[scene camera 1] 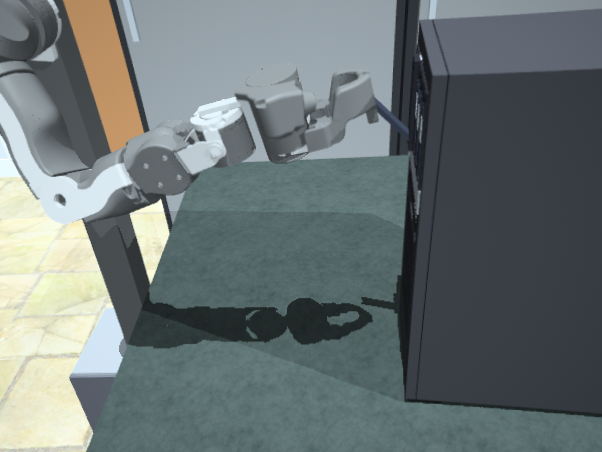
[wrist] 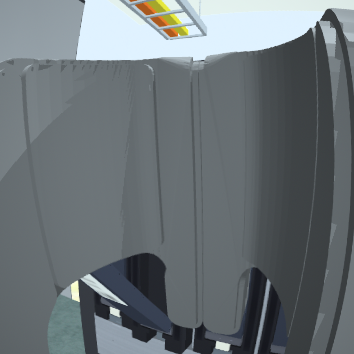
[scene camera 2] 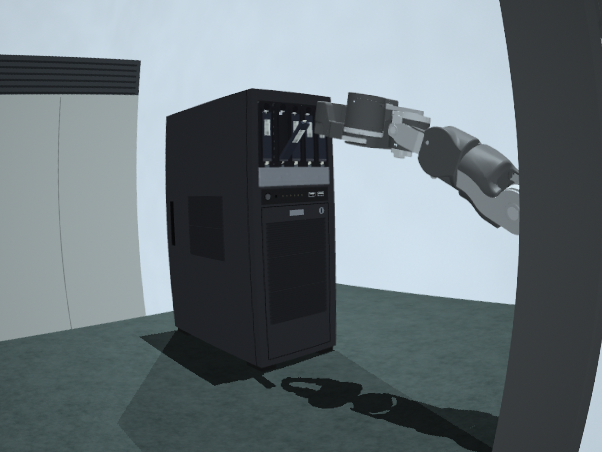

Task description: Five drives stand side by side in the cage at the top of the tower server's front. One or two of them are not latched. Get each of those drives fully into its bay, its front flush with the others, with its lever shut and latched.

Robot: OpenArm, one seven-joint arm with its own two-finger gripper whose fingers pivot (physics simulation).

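The tower server (scene camera 1: pixel 510 225) (scene camera 2: pixel 210 295) stands upright, with several drives in its top cage. In the scene camera 2 view, the second drive from the left has its dark blue lever (scene camera 1: pixel 393 119) (scene camera 2: pixel 294 141) (wrist: pixel 132 302) swung out, tilted up and forward from its low hinge. The other levers stand upright against their drives, though the rightmost is partly hidden. My gripper (scene camera 1: pixel 373 111) (scene camera 2: pixel 318 119) (wrist: pixel 217 198) is shut and empty, in front of the cage near the lever's free end. In the wrist view the lever slants left of the fingertips; whether they touch is unclear.
The tower stands on a green table (scene camera 1: pixel 225 400) (scene camera 2: pixel 75 390). A silver strip (scene camera 2: pixel 294 176) (wrist: pixel 125 337) runs below the cage. A dark post (scene camera 2: pixel 550 200) is at the right of scene camera 2, and a pale cabinet (scene camera 2: pixel 70 210) at its left.
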